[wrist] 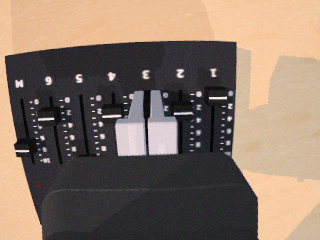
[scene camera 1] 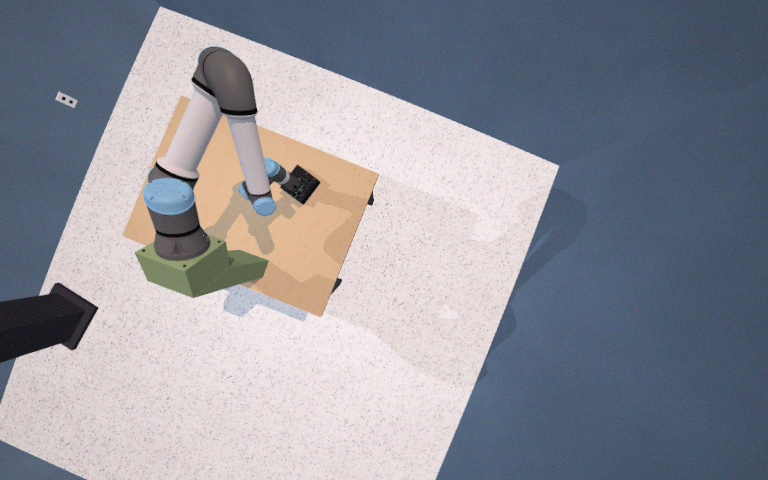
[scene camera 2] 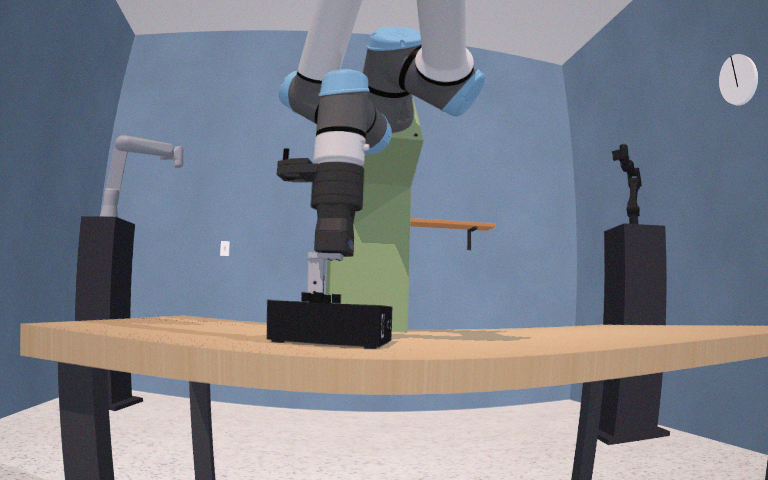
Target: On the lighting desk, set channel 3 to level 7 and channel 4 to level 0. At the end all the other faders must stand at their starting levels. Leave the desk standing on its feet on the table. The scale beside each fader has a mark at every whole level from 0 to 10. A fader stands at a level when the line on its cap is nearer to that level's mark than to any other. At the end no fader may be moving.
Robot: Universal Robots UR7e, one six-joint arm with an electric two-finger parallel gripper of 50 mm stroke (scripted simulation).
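Scene camera 2 has the gripper [scene camera 2: 315, 299] in it, and the wrist view shows the gripper [wrist: 147, 107] too.
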